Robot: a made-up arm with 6 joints.
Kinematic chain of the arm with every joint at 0, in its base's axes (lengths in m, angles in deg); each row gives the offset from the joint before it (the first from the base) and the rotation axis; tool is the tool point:
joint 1: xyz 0 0 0.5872 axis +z
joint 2: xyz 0 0 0 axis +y
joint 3: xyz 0 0 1.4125 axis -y
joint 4: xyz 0 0 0 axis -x
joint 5: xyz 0.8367 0 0 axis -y
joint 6: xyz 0 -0.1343 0 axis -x
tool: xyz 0 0 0
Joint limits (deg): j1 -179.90..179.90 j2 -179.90..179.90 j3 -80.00..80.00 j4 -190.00..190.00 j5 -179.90..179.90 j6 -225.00..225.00
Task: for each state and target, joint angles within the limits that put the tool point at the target. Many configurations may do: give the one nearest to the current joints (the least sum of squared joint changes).
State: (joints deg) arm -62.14 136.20 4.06 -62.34 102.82 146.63
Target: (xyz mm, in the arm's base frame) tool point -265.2 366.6 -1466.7
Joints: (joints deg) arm -62.91 176.01 53.62 -59.00 102.82 146.63
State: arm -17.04 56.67 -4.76 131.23 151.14 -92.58
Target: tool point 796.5 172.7 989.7
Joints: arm 5.03 29.05 -58.51 139.51 151.14 -92.58
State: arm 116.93 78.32 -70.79 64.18 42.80 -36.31
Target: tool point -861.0 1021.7 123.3
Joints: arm 132.27 74.32 -25.83 68.10 42.80 -36.31
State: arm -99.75 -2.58 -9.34 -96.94 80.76 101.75
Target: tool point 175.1 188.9 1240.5
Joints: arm -123.64 -47.91 -59.51 -107.83 80.76 101.75
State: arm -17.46 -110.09 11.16 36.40 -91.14 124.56
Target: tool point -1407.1 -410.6 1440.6
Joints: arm 11.88 -89.40 -1.10 33.42 -91.14 124.56
